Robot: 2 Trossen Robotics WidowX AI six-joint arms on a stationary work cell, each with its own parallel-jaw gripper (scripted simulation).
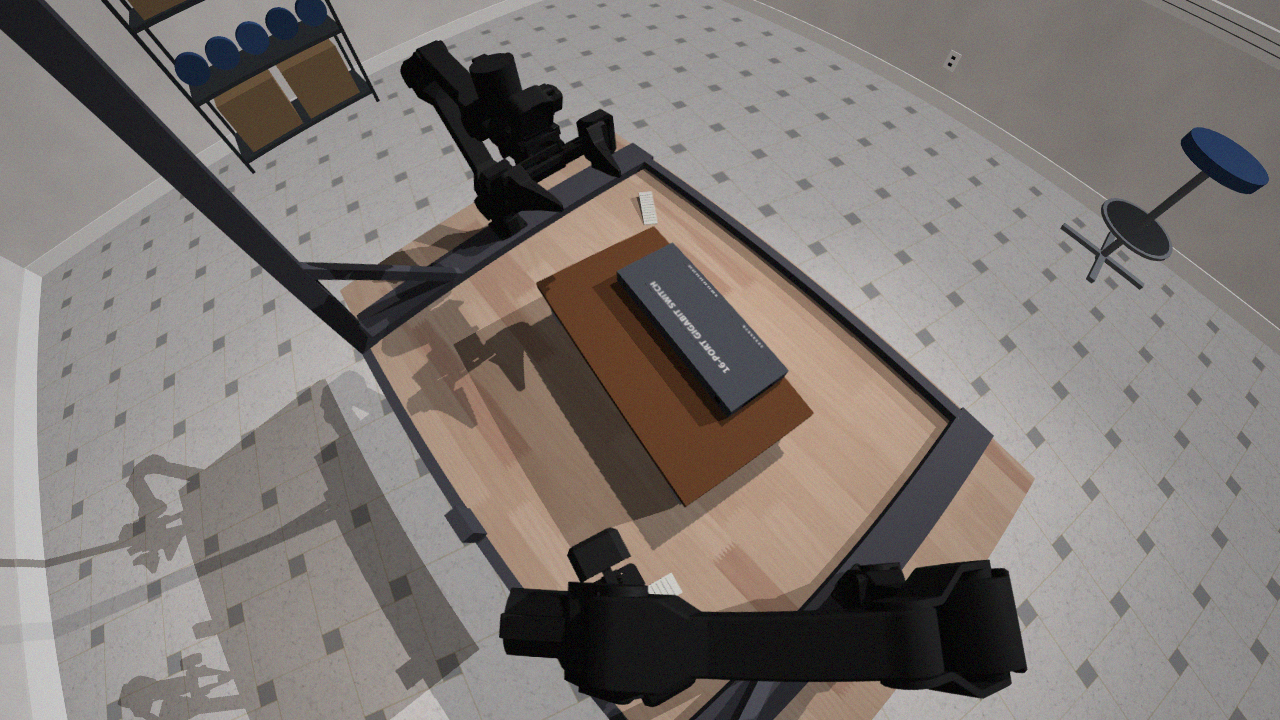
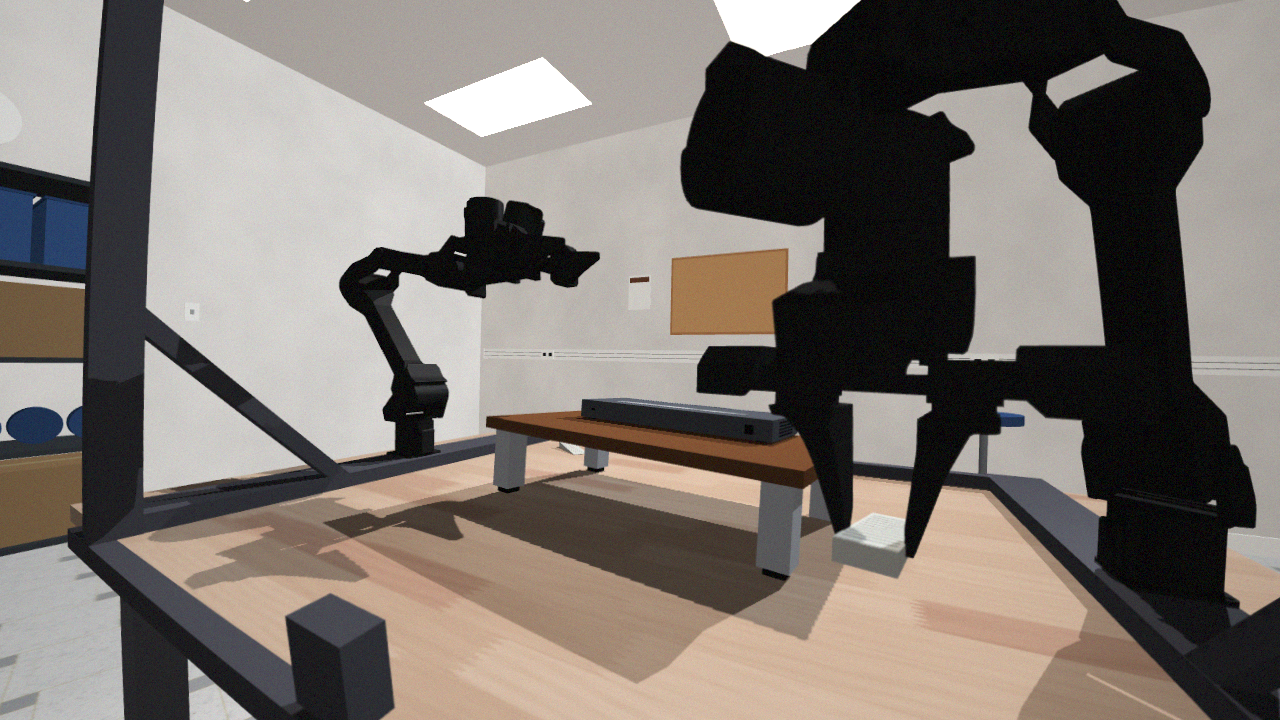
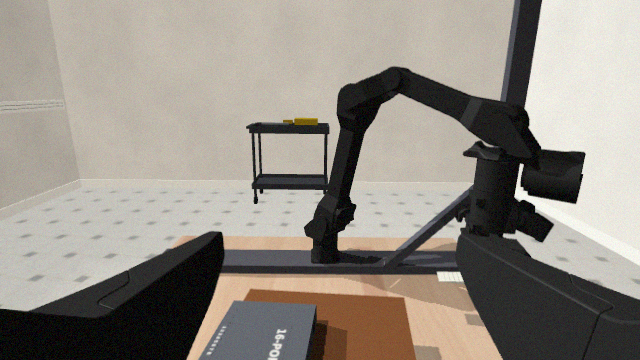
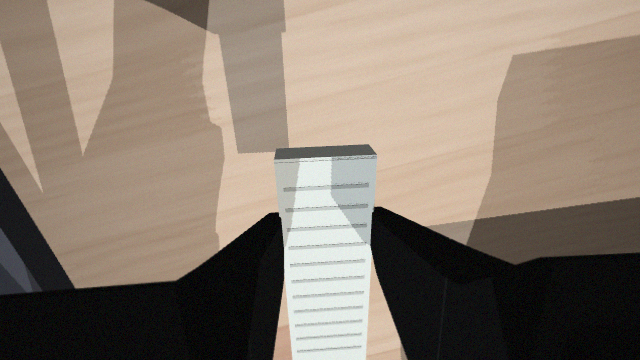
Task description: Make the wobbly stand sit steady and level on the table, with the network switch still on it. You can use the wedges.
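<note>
In image 1 I see my right gripper, and image 4 shows that gripper too. Image 2 and image 3 show me my left gripper. I also see a dark upright post, a brown stand and a dark grey network switch.
</note>
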